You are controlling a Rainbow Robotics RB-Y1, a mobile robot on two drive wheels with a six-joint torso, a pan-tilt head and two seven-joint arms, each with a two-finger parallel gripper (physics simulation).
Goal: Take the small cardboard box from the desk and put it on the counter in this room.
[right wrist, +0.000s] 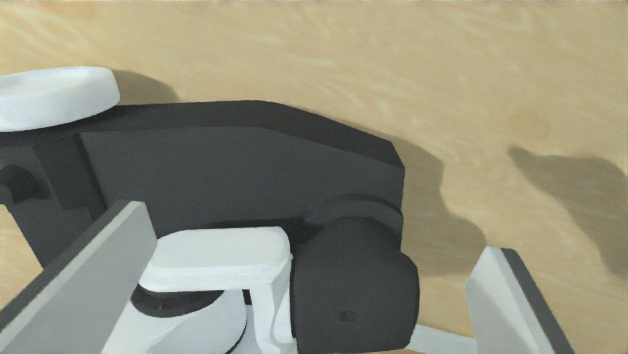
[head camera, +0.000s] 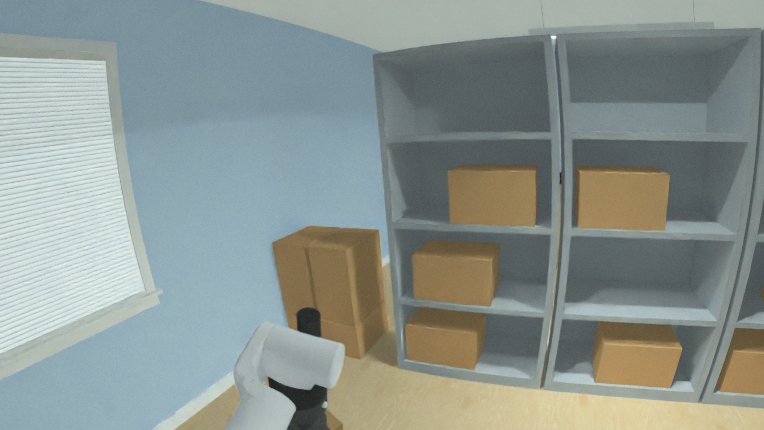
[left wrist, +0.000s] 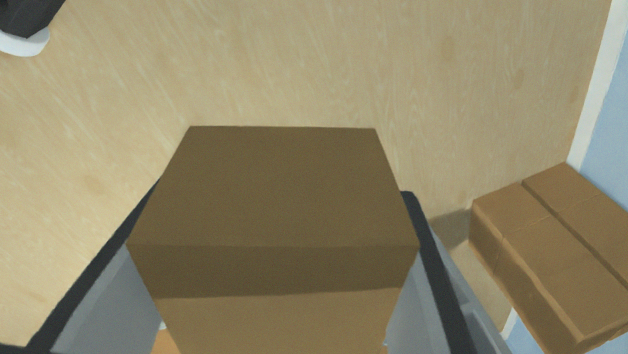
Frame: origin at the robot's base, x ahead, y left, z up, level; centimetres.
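Seen in the pictures: left gripper, between the fingertips: (left wrist: 286, 205); right gripper, between the fingertips: (right wrist: 309, 244).
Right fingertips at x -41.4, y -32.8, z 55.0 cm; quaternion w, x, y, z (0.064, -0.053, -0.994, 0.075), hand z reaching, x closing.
A point is followed by its place in that frame.
The small cardboard box (left wrist: 280, 200) @(y 23.2, x 28.7, z 97.5 cm) fills the lower middle of the left wrist view, above the floor. A small brown corner of it (head camera: 334, 420) @(y 16.4, x 33.8, z 98.9 cm) shows at the bottom of the head view, below the arm. My left gripper (left wrist: 286, 205) @(y 22.2, x 30.5, z 95.6 cm) is shut on it, one finger along each side. My right gripper (right wrist: 309, 244) @(y -32.8, x -41.4, z 55.0 cm) is open, its fingers wide apart above the robot's dark base, with nothing between them. Neither the desk nor the counter shows in the head view.
Grey shelf units (head camera: 467, 137) @(y -29.4, x 159.9, z 142.9 cm) (head camera: 652, 136) @(y -111.8, x 125.6, z 143.4 cm) holding cardboard boxes stand at the middle and right. A tall carton (head camera: 331, 277) @(y 52.5, x 194.2, z 61.5 cm) (left wrist: 560, 250) @(y 57.2, x 196.7, z 45.3 cm) stands by the blue wall (head camera: 240, 133) @(y 104.4, x 201.7, z 157.7 cm), left of the shelves. A window with blinds (head camera: 53, 186) @(y 149.6, x 91.0, z 146.2 cm) is at the left.
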